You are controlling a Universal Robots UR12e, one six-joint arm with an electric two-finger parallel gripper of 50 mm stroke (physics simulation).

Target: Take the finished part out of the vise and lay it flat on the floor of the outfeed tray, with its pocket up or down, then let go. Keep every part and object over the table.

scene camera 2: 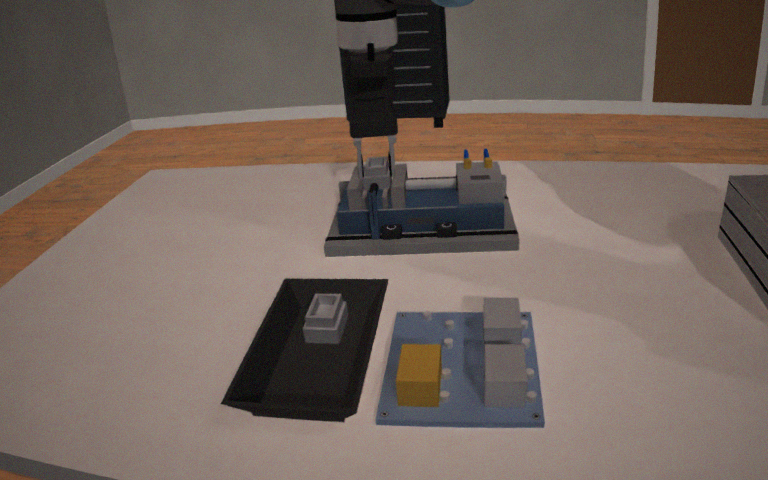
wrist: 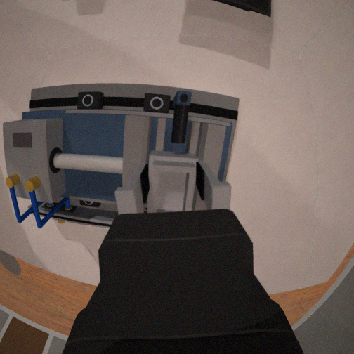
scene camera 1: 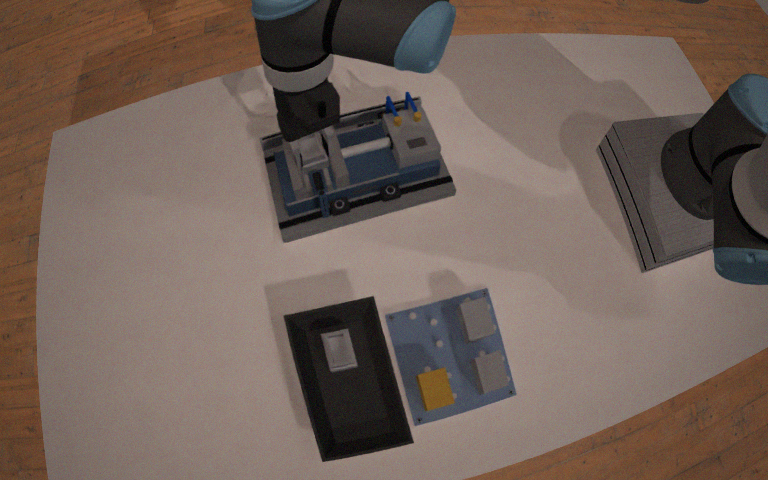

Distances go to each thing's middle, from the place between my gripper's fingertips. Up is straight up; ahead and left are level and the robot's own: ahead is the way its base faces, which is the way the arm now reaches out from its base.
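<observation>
My gripper is at present 7 cm above the yellow block (scene camera 2: 418, 379), 5 cm beyond it and 40 cm to the right of it.
</observation>
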